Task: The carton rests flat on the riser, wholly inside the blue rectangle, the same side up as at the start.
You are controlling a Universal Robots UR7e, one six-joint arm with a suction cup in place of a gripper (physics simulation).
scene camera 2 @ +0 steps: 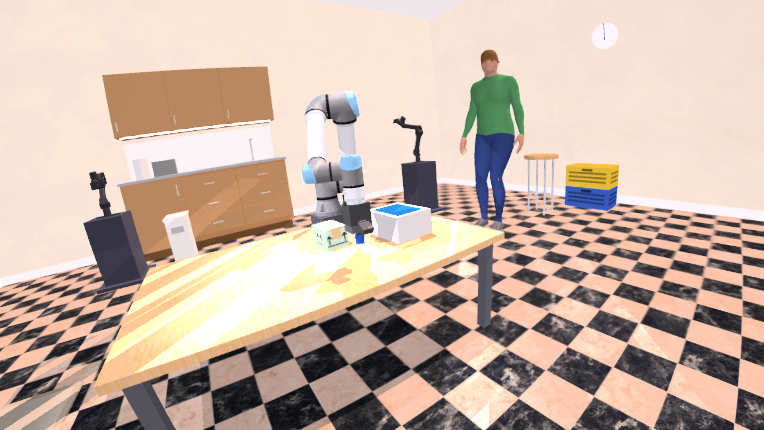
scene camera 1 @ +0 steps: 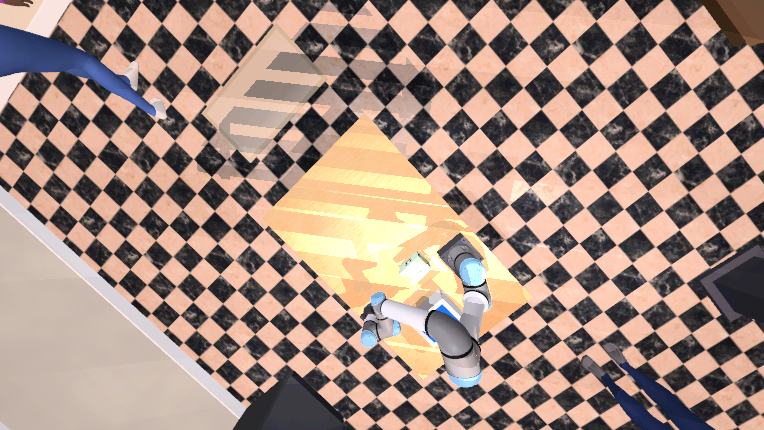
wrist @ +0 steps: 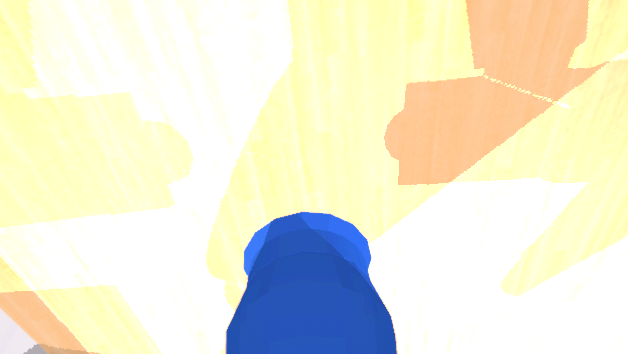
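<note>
The pale green carton sits flat on the table, with dark arrow marks on a side and a tan patch. The white riser stands apart from it, to its right in scene camera 2. The blue rectangle on the riser's top holds no carton; the arm covers part of it in scene camera 1. My blue suction cup is open, with nothing on it. It points down low over the table, in front of the gap between carton and riser in scene camera 2.
The wooden table carries the arm's base. The arm's upper links reach over the riser in scene camera 1. A person in a green top stands beyond the table.
</note>
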